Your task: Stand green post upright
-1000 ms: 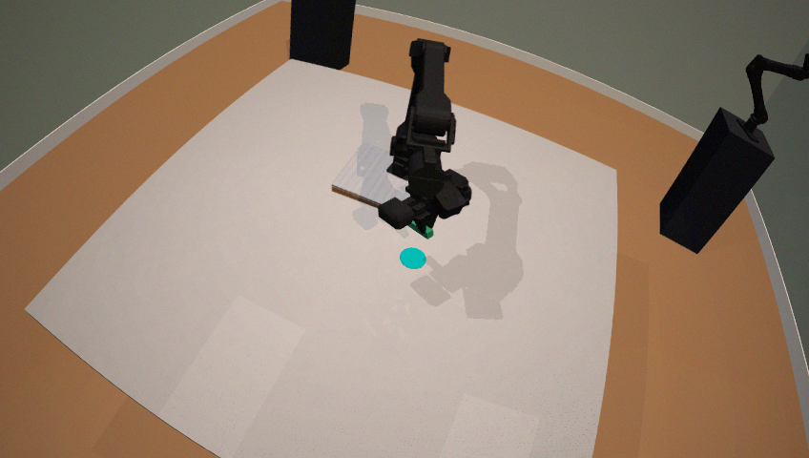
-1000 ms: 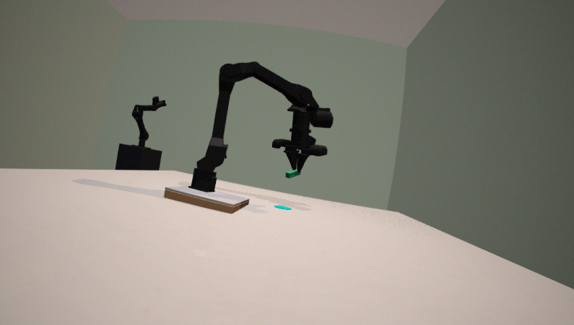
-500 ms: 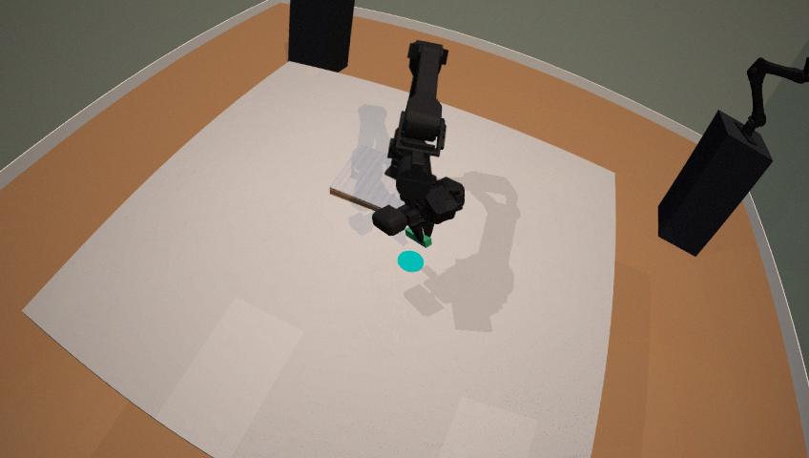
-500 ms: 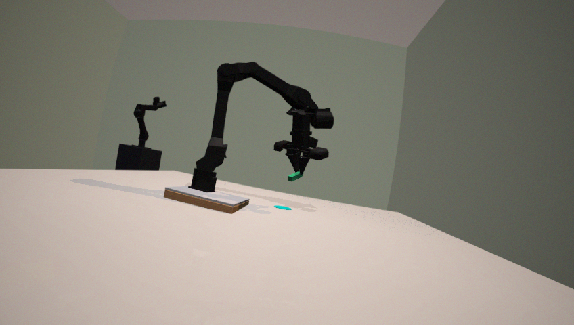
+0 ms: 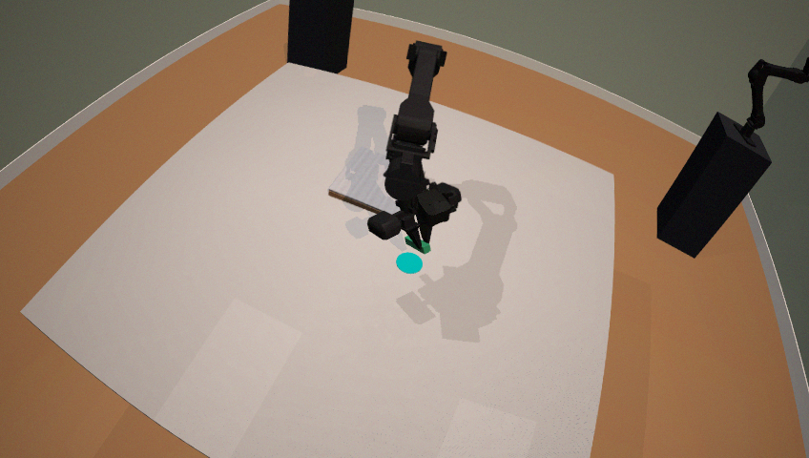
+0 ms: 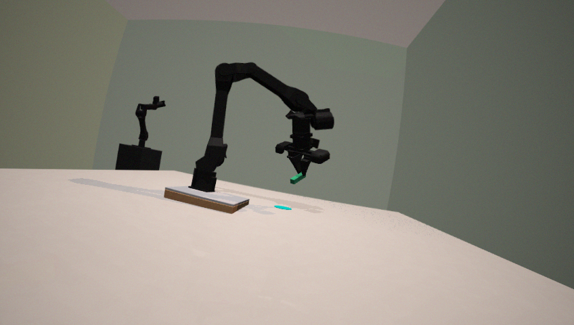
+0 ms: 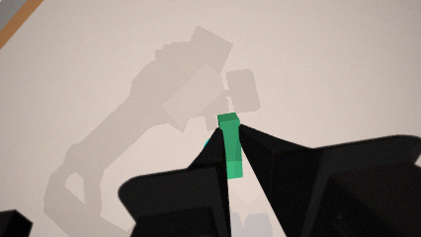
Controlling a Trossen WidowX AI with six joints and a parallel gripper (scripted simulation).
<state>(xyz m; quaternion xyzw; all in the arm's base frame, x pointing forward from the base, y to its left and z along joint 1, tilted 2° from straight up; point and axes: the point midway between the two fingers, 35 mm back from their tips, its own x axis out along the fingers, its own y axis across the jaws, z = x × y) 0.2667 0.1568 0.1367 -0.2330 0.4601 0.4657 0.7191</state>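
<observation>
Now: the cyan circle 12 cm below my gripper tip, 4 cm behind it and 3 cm to the right of it. Also, from my gripper tip: green post (2 cm to the right, 1 cm below, 1 cm behind).
</observation>
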